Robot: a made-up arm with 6 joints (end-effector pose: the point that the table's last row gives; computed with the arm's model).
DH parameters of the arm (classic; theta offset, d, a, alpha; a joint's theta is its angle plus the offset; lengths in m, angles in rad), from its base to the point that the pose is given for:
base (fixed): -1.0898 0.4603 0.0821 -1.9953
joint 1: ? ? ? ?
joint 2: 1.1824 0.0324 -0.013 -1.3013
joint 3: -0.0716 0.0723 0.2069 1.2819
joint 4: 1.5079 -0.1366 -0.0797 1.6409
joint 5: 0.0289 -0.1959 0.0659 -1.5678
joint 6: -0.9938 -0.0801 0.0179 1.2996
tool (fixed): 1.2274 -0.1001 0 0
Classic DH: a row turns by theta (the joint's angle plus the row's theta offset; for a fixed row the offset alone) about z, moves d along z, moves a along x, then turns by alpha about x.
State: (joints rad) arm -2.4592 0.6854 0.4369 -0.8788 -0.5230 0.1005
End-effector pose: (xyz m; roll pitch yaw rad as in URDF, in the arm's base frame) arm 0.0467 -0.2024 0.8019 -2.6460 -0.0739 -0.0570
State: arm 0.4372 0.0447 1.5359 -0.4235 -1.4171 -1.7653
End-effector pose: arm -0.1236 -0.0853 0.5297 2.9758 1.3512 -1.9907
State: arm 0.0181 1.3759 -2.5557 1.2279 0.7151 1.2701
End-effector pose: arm 0.2943 0.0113 0.4596 1.2123 -0.7700 -1.7262
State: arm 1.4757 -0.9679 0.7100 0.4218 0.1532 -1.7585
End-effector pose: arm -0.0748 0.0088 0.2993 0.0816 -0.0325 -0.7617
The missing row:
joint 1: -1.3591 0.0491 -0.0367 1.1356
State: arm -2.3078 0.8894 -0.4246 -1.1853 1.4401 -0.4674
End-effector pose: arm 0.3354 -0.3034 0.4347 0.4966 0.3492 2.8944
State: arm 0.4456 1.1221 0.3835 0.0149 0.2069 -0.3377
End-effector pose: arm -0.1559 -0.1314 0.4150 1.7141 0.3148 1.4119
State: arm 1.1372 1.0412 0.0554 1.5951 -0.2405 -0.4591
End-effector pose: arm 0.0708 -0.1087 0.1703 2.9583 -1.2608 1.4165
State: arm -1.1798 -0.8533 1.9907 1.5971 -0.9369 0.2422
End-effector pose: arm -0.1302 -0.4425 0.5111 1.5618 0.5007 1.7319
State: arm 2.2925 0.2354 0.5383 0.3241 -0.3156 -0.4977
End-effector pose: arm -0.1476 0.0194 0.5259 2.5384 -0.2900 0.5819
